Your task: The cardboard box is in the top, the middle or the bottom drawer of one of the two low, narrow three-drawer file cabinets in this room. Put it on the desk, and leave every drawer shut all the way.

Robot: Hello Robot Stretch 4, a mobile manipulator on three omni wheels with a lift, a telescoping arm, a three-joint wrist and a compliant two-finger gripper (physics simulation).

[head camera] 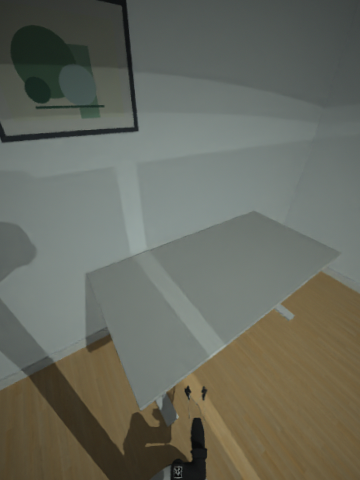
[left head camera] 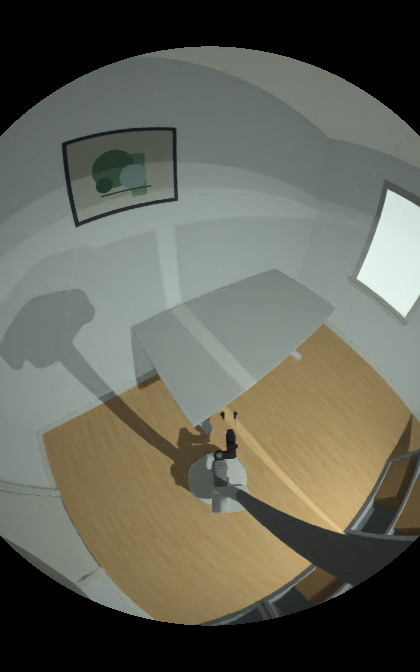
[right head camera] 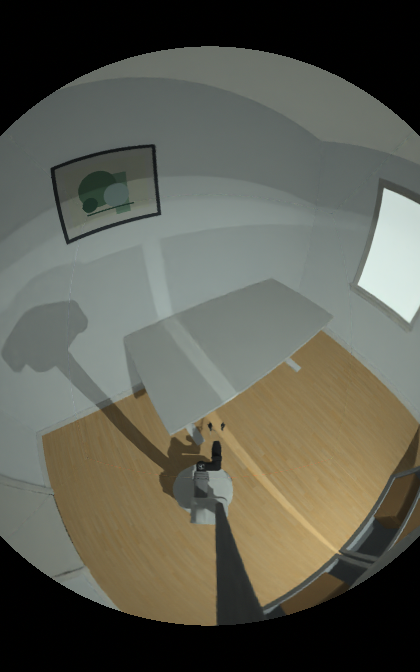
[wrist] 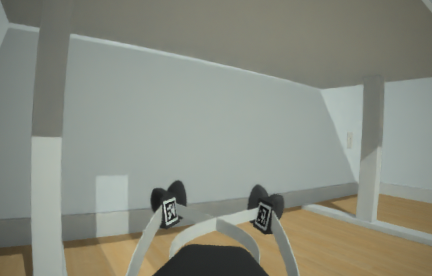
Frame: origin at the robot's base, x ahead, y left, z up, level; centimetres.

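Seen in the pictures: gripper, fingertip midpoint: (head camera: 195, 385) (left head camera: 228, 410) (right head camera: 216, 421) (wrist: 217, 198).
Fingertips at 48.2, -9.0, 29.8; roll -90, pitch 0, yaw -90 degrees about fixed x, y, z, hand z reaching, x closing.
Pixels of each thing's top centre, then the offset from my fingertips to it, as dx, dy, dz. "spot": a spot on its surface instead. Level surfaces: height alone.
- desk at its surface level: dz +39.4
- left leg at a spot on its surface: (wrist: 47, 190) spot: +16.7, +29.4, -4.9
- right leg at a spot on its surface: (wrist: 371, 150) spot: +87.4, -69.6, +2.7
The desk (head camera: 235, 280) (left head camera: 250, 325) (right head camera: 240, 335) has a plain grey top with a pale strip of light across it. In the wrist view its underside (wrist: 225, 35) fills the top. My gripper (head camera: 196, 392) (left head camera: 229, 415) (right head camera: 216, 426) (wrist: 217, 198) is open, with nothing between its fingertips. It is low, below the level of the desk top, near the desk's front edge at the near left corner. The cardboard box that the task names cannot be made out, and neither file cabinet can be identified for certain in these views.
The desk has a left leg (wrist: 47, 190) and a right leg (wrist: 371, 150) with a floor bar. Grey-framed units with brown blocks (left head camera: 395, 485) (right head camera: 397, 500) stand at the lower right, partly hidden by my mast (left head camera: 310, 530) (right head camera: 234, 565). A framed picture (head camera: 55, 65) hangs on the wall.
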